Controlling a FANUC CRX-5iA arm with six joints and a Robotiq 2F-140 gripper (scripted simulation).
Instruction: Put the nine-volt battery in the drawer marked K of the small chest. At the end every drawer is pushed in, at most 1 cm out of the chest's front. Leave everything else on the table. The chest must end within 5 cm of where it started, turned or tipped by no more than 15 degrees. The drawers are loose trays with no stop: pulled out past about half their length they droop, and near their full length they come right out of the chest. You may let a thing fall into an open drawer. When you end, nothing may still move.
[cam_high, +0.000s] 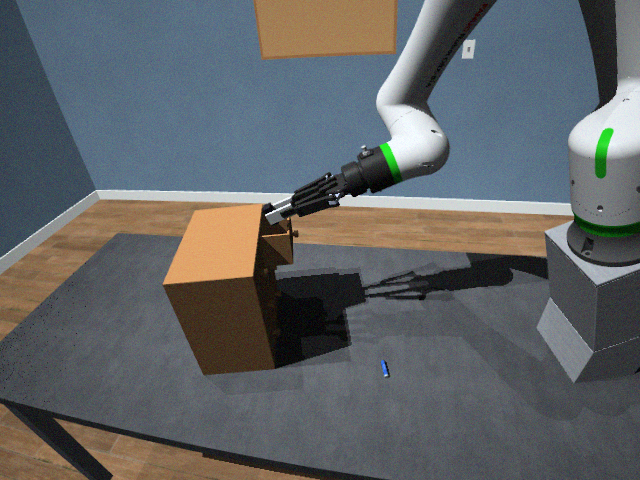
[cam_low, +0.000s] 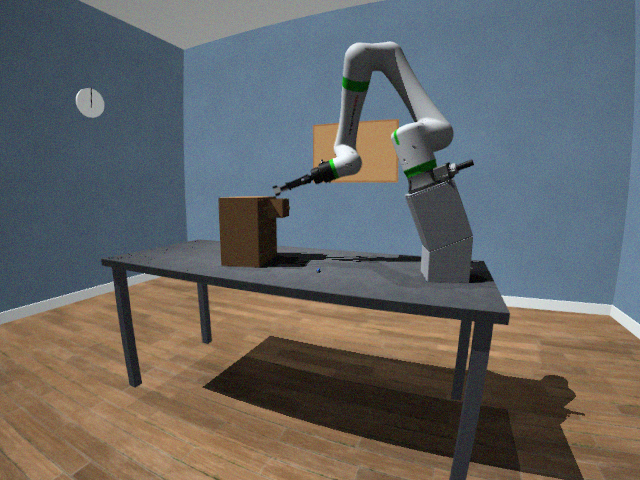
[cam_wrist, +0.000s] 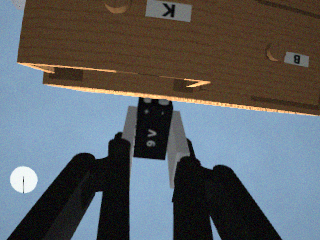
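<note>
My hand is 2 cm short of the nine-volt battery, 2 cm above it and 1 cm to the right of it. Round my hand: blue cylinder (33 cm below, 29 cm behind, 10 cm to the left); drawer marked K (11 cm below, 7 cm ahead).
</note>
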